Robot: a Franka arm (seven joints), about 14 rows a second.
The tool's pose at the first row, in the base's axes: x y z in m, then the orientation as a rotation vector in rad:
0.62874, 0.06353, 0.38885, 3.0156, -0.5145, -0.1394
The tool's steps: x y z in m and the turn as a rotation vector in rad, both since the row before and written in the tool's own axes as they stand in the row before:
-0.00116, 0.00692, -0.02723, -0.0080, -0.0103, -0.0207
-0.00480, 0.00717, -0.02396, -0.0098, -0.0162, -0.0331
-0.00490, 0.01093, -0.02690, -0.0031, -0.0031, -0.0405
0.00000, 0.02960, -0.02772, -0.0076, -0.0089, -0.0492
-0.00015, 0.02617, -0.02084, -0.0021, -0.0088, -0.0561
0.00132, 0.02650, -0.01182, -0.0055, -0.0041, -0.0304
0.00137, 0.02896, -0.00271, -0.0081, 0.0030, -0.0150
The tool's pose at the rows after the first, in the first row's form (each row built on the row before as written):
0.62819, 0.05912, 0.41662, 3.0147, -0.4825, -0.1580
0.62421, 0.05545, 0.44150, 3.0153, -0.4321, -0.1866
0.62014, 0.04831, 0.46978, 3.0228, -0.3709, -0.1947
0.61700, 0.02174, 0.50025, 3.0265, -0.2960, -0.2127
0.61506, -0.00215, 0.52359, 3.0350, -0.2116, -0.2304
0.61473, -0.02754, 0.53770, 3.0343, -0.1649, -0.2391
0.61361, -0.05613, 0.54309, 3.0287, -0.1407, -0.2358

